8 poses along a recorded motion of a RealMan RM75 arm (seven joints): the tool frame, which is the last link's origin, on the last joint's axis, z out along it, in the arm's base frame.
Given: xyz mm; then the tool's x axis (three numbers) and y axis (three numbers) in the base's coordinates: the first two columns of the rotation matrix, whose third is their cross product.
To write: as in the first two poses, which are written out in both.
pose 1, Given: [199.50, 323.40, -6.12, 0.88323, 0.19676, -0.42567, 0.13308, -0.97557, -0.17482]
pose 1, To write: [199.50, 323.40, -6.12, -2.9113, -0.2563, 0.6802]
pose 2, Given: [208.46, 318.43, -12.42, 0.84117, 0.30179, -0.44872, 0.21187, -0.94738, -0.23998]
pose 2, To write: [208.46, 318.43, -12.42, -2.8388, -0.3996, 0.7361]
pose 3, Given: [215.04, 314.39, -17.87, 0.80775, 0.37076, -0.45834, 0.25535, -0.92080, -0.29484]
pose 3, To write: [215.04, 314.39, -17.87, -2.7752, -0.4871, 0.7700]
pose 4, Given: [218.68, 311.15, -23.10, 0.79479, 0.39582, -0.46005, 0.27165, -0.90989, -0.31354]
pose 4, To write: [218.68, 311.15, -23.10, -2.7528, -0.5197, 0.7808]
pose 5, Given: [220.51, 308.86, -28.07, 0.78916, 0.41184, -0.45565, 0.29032, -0.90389, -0.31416]
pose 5, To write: [220.51, 308.86, -28.07, -2.7523, -0.5481, 0.7782]
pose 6, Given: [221.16, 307.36, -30.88, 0.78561, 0.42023, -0.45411, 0.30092, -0.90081, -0.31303]
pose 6, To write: [221.16, 307.36, -30.88, -2.7532, -0.5640, 0.7779]
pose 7, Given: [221.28, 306.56, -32.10, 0.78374, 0.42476, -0.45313, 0.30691, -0.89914, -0.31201]
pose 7, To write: [221.28, 306.56, -32.10, -2.7542, -0.5728, 0.7775]
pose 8, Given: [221.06, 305.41, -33.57, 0.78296, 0.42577, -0.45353, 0.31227, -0.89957, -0.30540]
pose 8, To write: [221.06, 305.41, -33.57, -2.7611, -0.5790, 0.7778]
